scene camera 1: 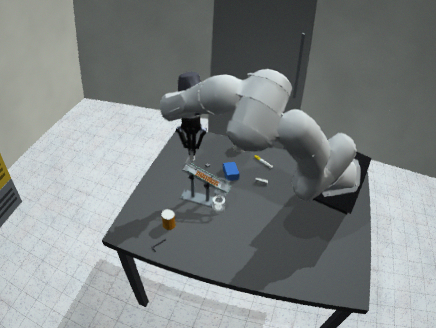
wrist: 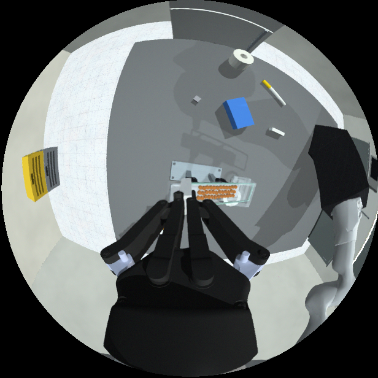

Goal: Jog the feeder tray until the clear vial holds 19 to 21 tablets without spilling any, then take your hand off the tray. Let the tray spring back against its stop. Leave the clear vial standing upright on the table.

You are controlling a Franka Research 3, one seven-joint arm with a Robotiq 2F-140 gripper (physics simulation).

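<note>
The clear feeder tray (scene camera 1: 224,187) (wrist: 252,192) slopes on its stand above the table, its raised end at the left. Orange tablets (scene camera 1: 207,178) (wrist: 218,192) lie in rows in it. The clear vial (scene camera 1: 218,202) stands upright under the tray's low end; in the wrist view the tray partly covers it. I cannot tell what it holds. My gripper (scene camera 1: 191,158) (wrist: 186,185) is shut with nothing between its fingers. It points down at the tray's raised left end, its fingertips very close to it. Whether they touch is too small to tell.
The table (scene camera 1: 240,240) also bears a blue box (scene camera 1: 231,171) (wrist: 238,113), an orange bottle with a white cap (scene camera 1: 168,219), a hex key (scene camera 1: 158,245), a yellow-white marker (scene camera 1: 263,161) (wrist: 274,93), a white block (scene camera 1: 261,181) (wrist: 276,131), a small grey cube (wrist: 196,99) and a white roll (wrist: 241,59).
</note>
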